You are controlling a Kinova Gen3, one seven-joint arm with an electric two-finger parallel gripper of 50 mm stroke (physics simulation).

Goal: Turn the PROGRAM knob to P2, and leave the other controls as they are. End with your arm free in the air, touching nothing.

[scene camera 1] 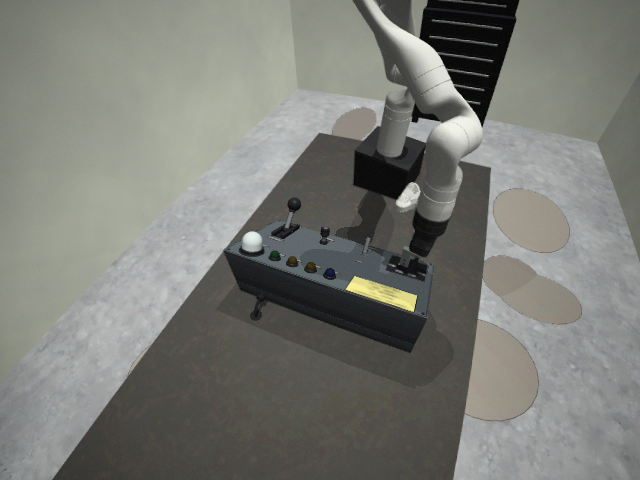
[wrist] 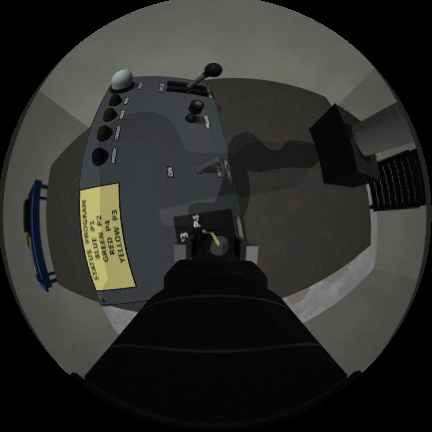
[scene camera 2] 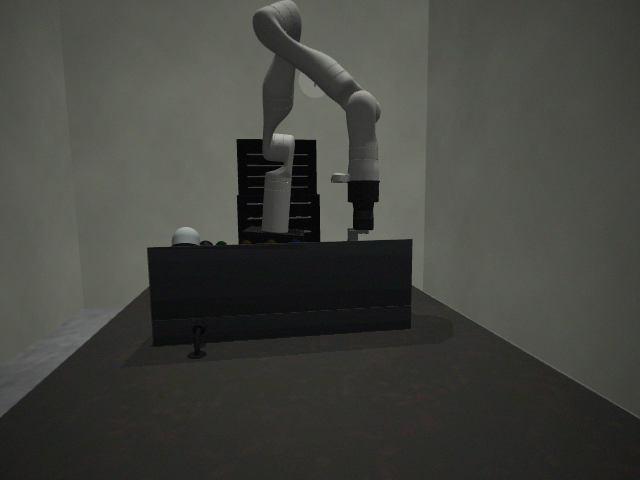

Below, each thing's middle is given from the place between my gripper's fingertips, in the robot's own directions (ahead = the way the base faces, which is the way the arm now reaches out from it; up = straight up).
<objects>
The console [scene camera 2: 199, 294] lies 17 cm to the right of my hand, 9 cm ahead of it and 2 cm below it.
</objects>
